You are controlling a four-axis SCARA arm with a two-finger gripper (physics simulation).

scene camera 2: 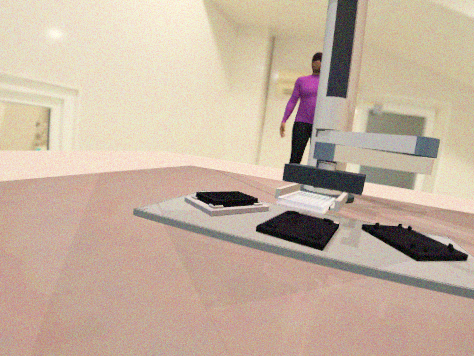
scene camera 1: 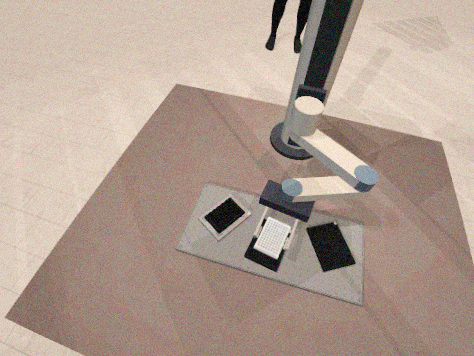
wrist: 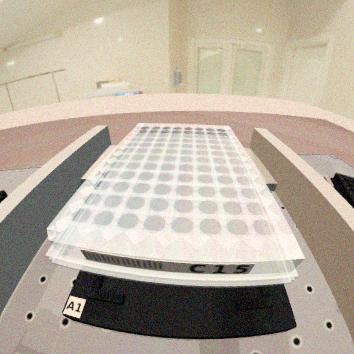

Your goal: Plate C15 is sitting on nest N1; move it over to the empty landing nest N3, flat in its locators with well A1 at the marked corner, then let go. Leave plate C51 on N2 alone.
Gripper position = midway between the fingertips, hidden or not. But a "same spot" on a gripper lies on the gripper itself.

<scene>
The gripper shows in scene camera 2, in scene camera 1 and in the wrist view [179, 137]. A white well plate C15 shows in scene camera 2, in scene camera 1 [272, 237] and in the wrist view. The same spot on the white well plate C15: [wrist: 180, 204] is [scene camera 2: 311, 195]. One and the same spot on the gripper: [scene camera 1: 270, 197] is [scene camera 2: 298, 165].
</scene>
